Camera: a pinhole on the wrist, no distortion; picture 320 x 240 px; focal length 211.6 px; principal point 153.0 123.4 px. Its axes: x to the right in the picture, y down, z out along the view. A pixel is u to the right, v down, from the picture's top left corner.
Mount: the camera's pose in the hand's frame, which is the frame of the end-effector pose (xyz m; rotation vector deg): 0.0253 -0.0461 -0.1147 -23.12 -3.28 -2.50
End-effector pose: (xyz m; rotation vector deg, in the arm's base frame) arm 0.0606 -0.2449 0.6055 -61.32 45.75 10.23
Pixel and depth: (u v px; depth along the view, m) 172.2 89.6 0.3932
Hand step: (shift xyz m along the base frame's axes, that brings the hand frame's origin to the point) 0.1386 0.2437 0.0030
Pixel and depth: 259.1 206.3 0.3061
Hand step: 0.0966 0.1567 -0.2103
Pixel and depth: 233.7 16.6 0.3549
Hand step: 0.2766 0.1733 0.0335
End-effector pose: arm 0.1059 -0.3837 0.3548 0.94 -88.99 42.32
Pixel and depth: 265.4 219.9 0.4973
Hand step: -0.4332 0.2679 0.1138
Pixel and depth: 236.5 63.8 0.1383
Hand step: -0.0254 -0.0076 0.0785
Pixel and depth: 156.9 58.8 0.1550
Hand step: -0.0314 -0.0360 0.0319
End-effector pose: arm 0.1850 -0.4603 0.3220 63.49 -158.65 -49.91
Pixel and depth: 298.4 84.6 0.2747
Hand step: -0.1927 -0.0394 -0.1711
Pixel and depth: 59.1 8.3 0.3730
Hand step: 0.1074 0.2056 -0.2625
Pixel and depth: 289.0 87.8 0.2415
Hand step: -0.1590 -0.0387 -0.1366
